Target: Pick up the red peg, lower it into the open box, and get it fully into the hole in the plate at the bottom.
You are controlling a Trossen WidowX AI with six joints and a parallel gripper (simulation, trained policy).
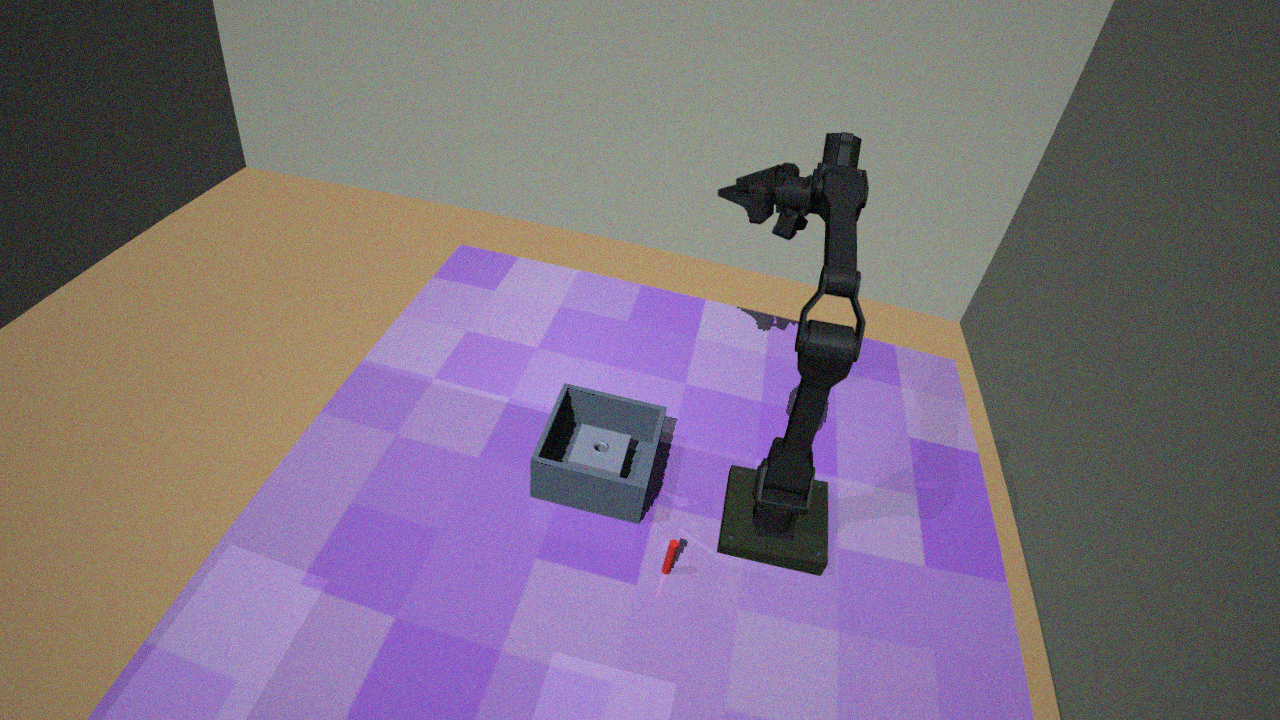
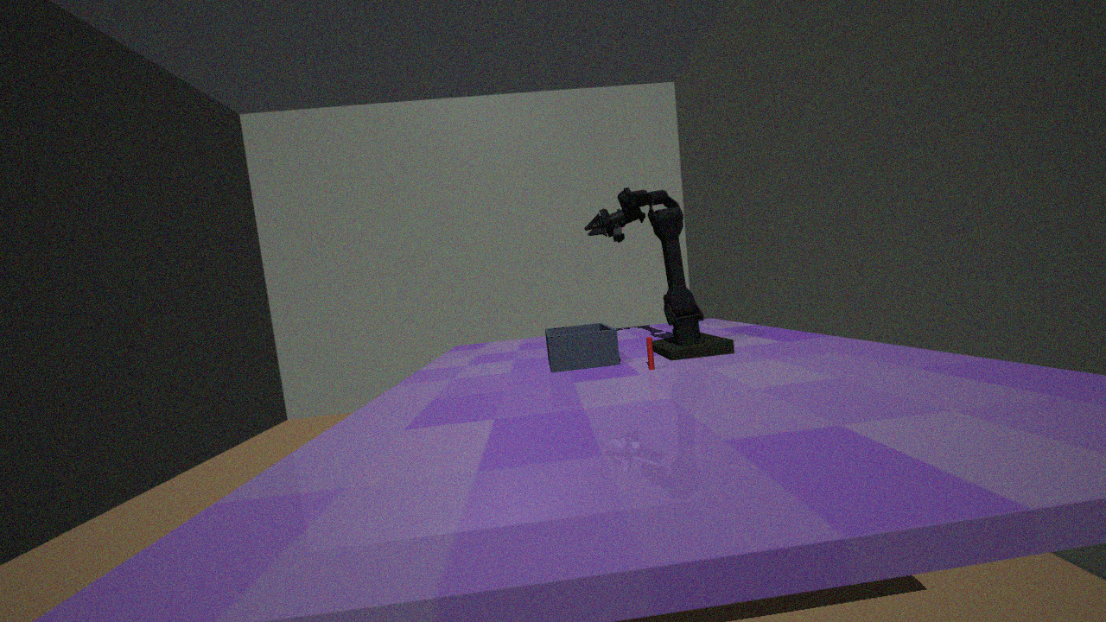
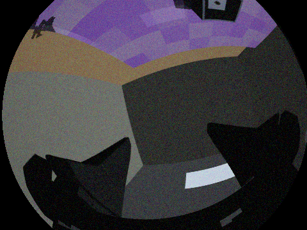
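The red peg lies 480 mm to the left of my gripper tip and 400 mm below it. From my gripper tip the other things lie so: grey box (410 mm below, 290 mm to the left, 140 mm ahead); then light plate (390 mm below, 290 mm to the left, 140 mm ahead).
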